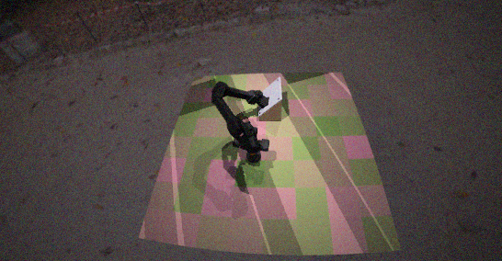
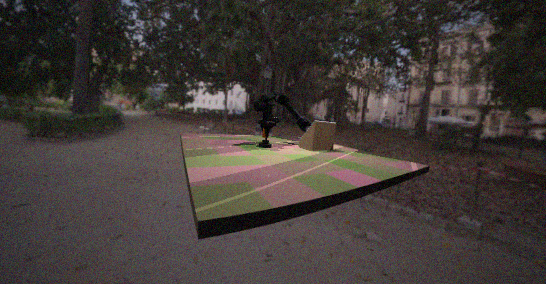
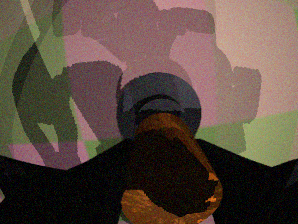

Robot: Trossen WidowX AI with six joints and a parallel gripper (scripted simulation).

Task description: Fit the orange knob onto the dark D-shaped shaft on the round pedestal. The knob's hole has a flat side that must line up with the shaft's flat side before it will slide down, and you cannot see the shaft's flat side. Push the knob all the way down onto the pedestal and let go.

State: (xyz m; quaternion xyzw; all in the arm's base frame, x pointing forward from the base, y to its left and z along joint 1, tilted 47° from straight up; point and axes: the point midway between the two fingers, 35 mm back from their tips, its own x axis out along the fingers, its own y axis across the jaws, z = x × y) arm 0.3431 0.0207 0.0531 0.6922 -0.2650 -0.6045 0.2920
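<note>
Now: the orange knob 2 cm above my gripper tip. Round my gripper tip: round dark pedestal (4 cm below).
</note>
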